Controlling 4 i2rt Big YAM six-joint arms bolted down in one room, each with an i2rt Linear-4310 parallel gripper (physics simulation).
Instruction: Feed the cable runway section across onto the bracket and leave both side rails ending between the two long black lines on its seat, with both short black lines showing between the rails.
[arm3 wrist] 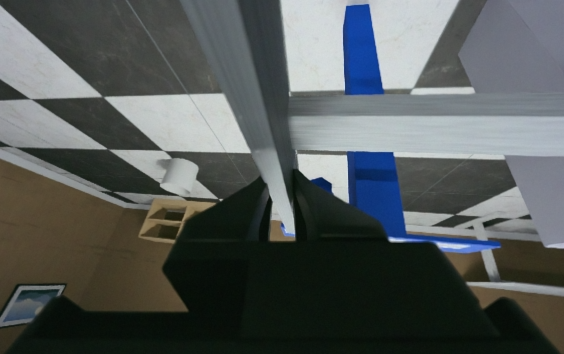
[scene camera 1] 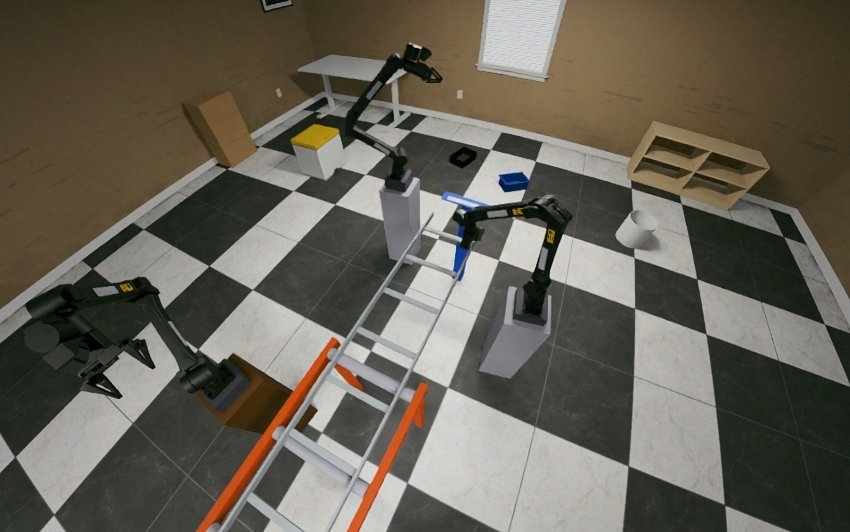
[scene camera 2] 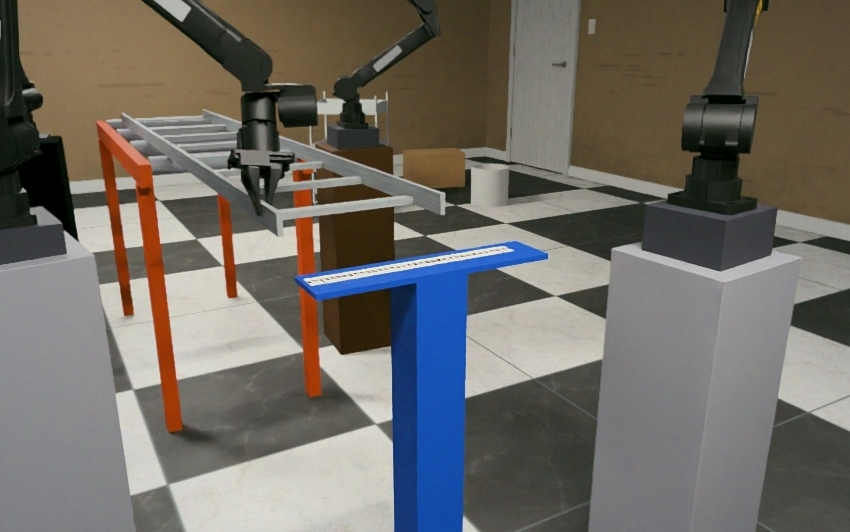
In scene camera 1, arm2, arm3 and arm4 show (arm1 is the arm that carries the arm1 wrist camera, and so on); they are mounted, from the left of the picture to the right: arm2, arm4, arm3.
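The grey ladder-like runway section lies along the orange roller stand. Its front end juts out, apart from the blue bracket. A white strip with fine black marks runs along the bracket's seat; no rail rests on it. Arm3's gripper is shut on one side rail near that end; scene camera 2 shows a gripper at the left rail. Arm2's gripper is open, away from the runway. Arm4's gripper is raised; its opening is unclear. Arm1's cannot be placed.
Pale pedestals stand on both sides of the runway's front part. A brown pedestal stands beside the orange stand. A blue bin, a black tray and a white bucket are on the floor.
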